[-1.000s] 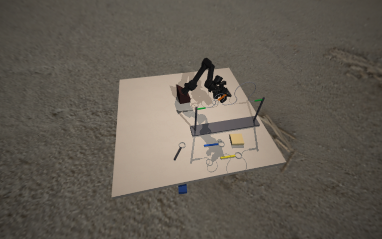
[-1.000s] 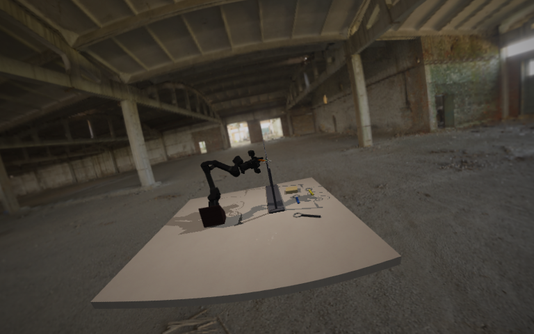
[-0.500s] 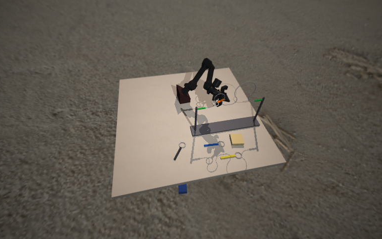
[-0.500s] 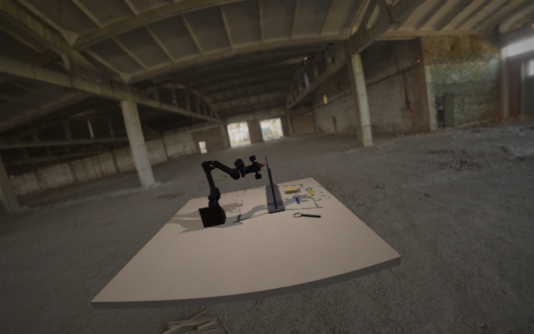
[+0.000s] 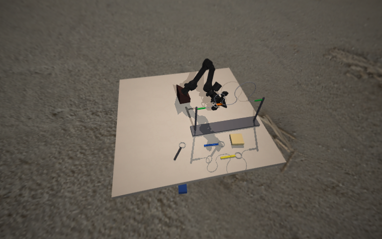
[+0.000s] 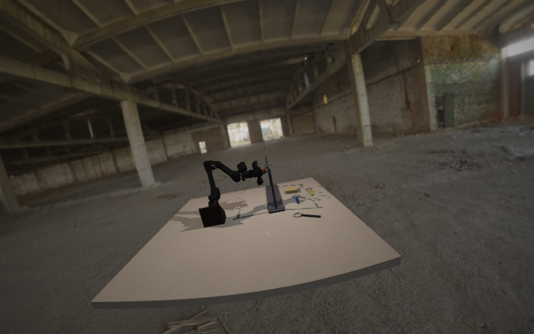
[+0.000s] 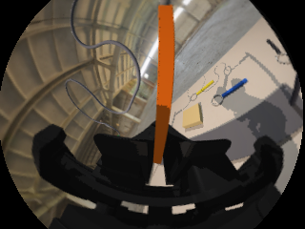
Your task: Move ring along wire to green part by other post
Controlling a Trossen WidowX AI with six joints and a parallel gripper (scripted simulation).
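My gripper tip is now 80 mm to the left of the orange-handled ring and 50 mm below it. The rest, counted from my gripper tip: tan block (180 mm ahead, 60 mm to the left, 210 mm below); then blue-handled ring (190 mm ahead, 120 mm to the right, 220 mm below); then yellow-handled ring (320 mm ahead, 20 mm to the right, 220 mm below).
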